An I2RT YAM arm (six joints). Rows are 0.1 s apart.
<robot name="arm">
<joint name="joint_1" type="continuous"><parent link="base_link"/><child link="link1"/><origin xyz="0.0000 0.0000 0.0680" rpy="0.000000 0.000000 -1.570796"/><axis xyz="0 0 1"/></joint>
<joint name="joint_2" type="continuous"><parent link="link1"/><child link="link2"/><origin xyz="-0.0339 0.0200 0.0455" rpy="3.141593 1.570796 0.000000"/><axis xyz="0 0 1"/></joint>
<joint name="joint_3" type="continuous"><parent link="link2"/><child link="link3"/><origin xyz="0.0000 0.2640 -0.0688" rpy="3.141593 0.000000 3.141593"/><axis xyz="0 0 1"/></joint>
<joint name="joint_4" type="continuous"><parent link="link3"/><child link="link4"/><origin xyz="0.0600 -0.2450 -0.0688" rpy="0.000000 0.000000 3.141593"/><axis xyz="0 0 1"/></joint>
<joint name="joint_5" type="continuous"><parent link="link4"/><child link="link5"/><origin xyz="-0.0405 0.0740 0.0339" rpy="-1.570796 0.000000 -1.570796"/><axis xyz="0 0 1"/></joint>
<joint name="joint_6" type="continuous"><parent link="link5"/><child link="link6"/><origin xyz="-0.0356 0.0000 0.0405" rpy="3.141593 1.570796 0.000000"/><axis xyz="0 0 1"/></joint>
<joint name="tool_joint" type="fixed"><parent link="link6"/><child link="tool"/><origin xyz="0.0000 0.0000 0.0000" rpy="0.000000 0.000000 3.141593"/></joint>
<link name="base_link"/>
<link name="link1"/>
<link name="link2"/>
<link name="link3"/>
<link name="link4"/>
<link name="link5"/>
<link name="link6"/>
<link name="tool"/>
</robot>
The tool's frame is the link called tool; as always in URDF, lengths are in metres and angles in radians. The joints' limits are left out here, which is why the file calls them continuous.
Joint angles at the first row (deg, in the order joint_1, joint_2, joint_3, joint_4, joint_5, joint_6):
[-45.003, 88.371, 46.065, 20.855, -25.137, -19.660]
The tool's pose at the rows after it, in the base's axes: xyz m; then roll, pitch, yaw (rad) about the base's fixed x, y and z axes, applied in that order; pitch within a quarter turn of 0, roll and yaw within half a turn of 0:
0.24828, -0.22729, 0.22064, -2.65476, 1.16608, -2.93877
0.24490, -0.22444, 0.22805, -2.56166, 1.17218, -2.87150
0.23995, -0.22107, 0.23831, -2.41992, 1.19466, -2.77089
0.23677, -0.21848, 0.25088, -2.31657, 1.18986, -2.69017
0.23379, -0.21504, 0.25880, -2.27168, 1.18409, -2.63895
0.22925, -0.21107, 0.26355, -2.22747, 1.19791, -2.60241
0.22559, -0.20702, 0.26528, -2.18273, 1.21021, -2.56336
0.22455, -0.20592, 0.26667, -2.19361, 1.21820, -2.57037
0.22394, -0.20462, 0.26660, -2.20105, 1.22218, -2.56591
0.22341, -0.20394, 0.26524, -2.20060, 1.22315, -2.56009
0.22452, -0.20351, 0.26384, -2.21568, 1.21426, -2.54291
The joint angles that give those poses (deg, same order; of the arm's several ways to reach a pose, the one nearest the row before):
[-45.027, 88.729, 47.587, 18.576, -24.924, -21.265]
[-44.962, 86.920, 46.977, 19.192, -23.591, -21.617]
[-44.985, 84.566, 45.906, 21.373, -21.878, -21.238]
[-44.937, 82.398, 46.424, 20.330, -20.690, -22.044]
[-44.913, 80.671, 46.669, 18.897, -21.036, -22.821]
[-44.980, 78.900, 45.816, 19.305, -20.979, -22.233]
[-44.917, 77.512, 44.611, 20.374, -20.875, -21.680]
[-44.942, 77.051, 44.570, 20.005, -21.184, -21.212]
[-44.923, 76.768, 44.355, 19.885, -21.862, -21.094]
[-44.939, 76.692, 43.963, 20.214, -22.190, -21.115]
[-44.909, 76.991, 44.152, 19.581, -23.812, -22.010]

